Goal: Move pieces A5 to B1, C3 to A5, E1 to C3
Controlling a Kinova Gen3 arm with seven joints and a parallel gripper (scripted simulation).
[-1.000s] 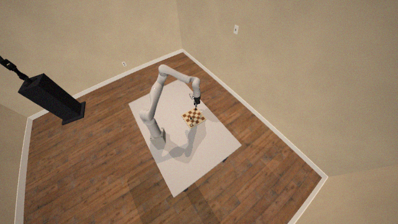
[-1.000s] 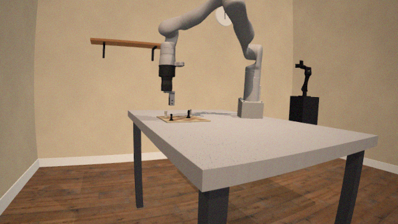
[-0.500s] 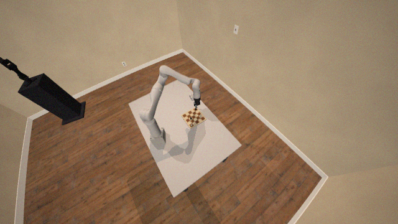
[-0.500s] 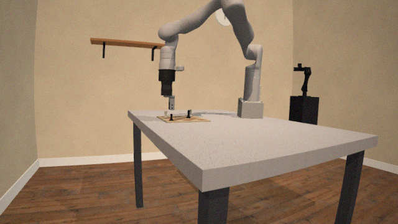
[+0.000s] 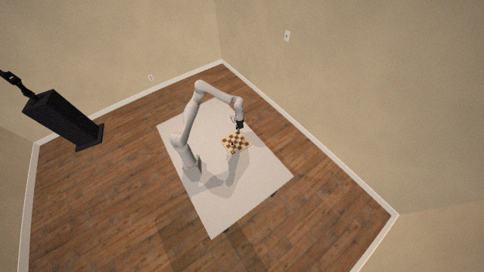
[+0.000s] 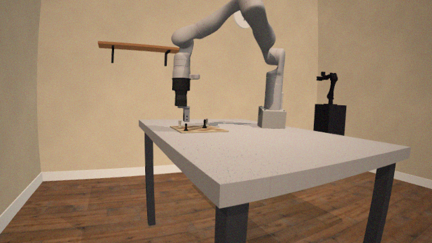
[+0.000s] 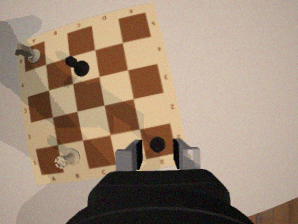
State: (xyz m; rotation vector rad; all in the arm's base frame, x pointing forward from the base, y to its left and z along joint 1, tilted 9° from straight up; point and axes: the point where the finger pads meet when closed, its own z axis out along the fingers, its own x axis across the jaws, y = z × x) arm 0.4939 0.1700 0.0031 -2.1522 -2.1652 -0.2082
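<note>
My gripper is now 60 mm past the chessboard, 90 mm to the left of it and 60 mm above it.
</note>
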